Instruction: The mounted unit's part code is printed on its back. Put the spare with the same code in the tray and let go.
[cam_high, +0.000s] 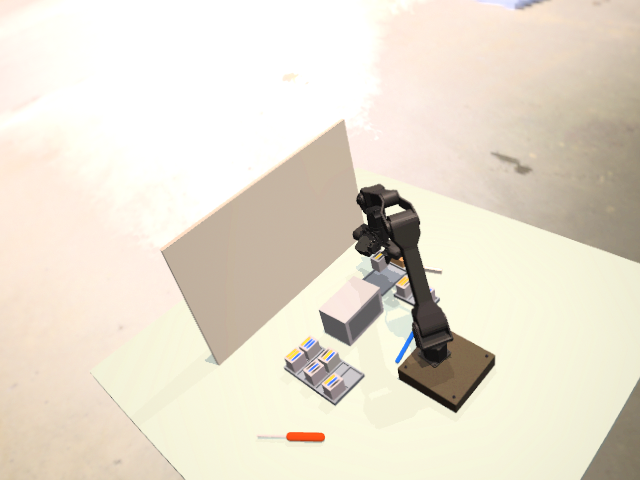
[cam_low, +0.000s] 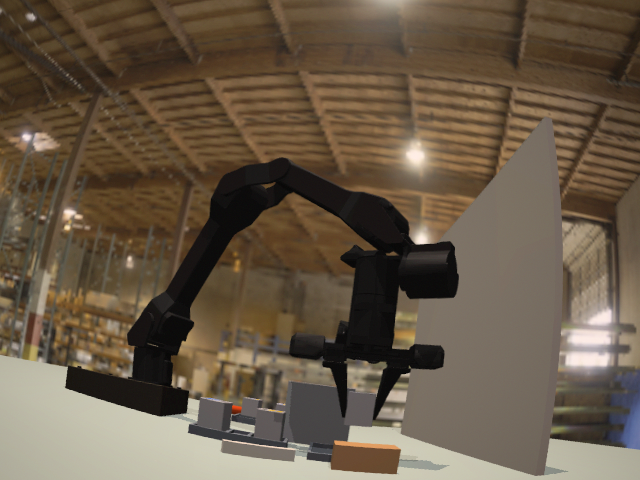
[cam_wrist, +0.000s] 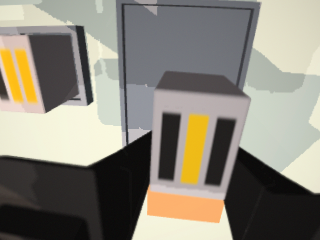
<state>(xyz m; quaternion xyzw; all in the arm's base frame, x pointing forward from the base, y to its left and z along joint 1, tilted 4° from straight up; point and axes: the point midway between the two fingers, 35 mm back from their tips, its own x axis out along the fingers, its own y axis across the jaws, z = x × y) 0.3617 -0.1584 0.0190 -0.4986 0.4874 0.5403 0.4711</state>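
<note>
Right now the grey tray is 1 cm behind my gripper tip, 2 cm to the left of it and 5 cm below it. Round my gripper tip: mounted unit 8 cm behind, 21 cm to the left, 1 cm below; blue marker 26 cm behind, 16 cm to the left, 5 cm below; orange block 1 cm ahead, 8 cm to the right, 4 cm below.
</note>
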